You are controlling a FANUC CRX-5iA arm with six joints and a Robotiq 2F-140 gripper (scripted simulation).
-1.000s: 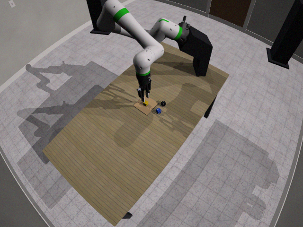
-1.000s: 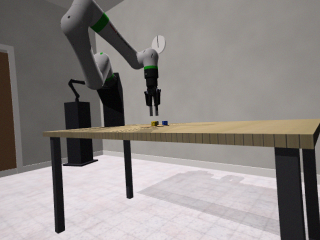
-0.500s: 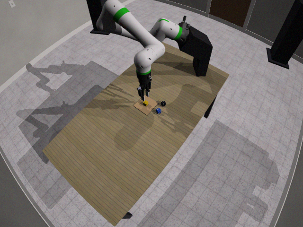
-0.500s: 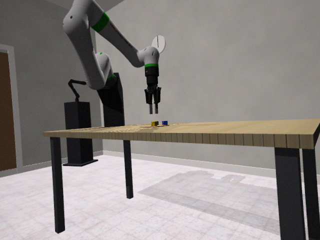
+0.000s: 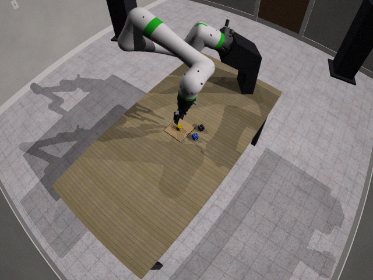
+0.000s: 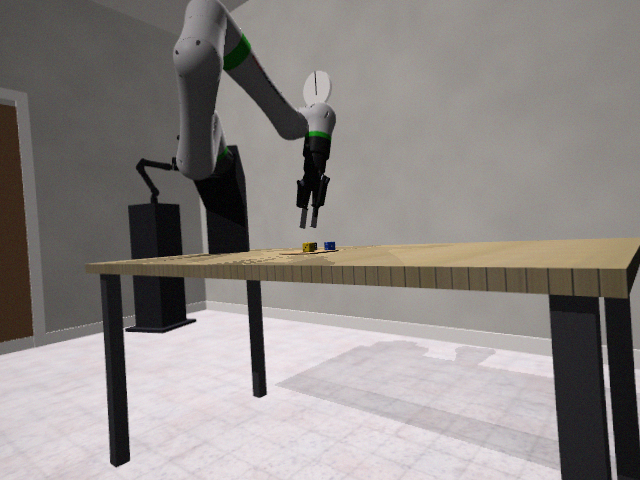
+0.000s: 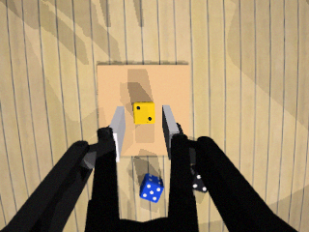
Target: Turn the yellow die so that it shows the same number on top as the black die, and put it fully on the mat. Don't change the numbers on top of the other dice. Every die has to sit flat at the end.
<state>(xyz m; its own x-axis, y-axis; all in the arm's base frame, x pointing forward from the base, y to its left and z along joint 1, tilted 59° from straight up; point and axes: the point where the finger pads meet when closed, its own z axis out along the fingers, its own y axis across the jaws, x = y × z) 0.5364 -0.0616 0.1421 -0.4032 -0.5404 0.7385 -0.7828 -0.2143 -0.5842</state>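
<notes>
Now: the yellow die 10 mm to the right of my hand and 100 mm below it. The rest, counted from my hand: tan mat (10 mm to the right, 110 mm below); then black die (50 mm behind, 120 mm to the left, 100 mm below); then blue die (30 mm ahead, 110 mm to the left, 100 mm below).
</notes>
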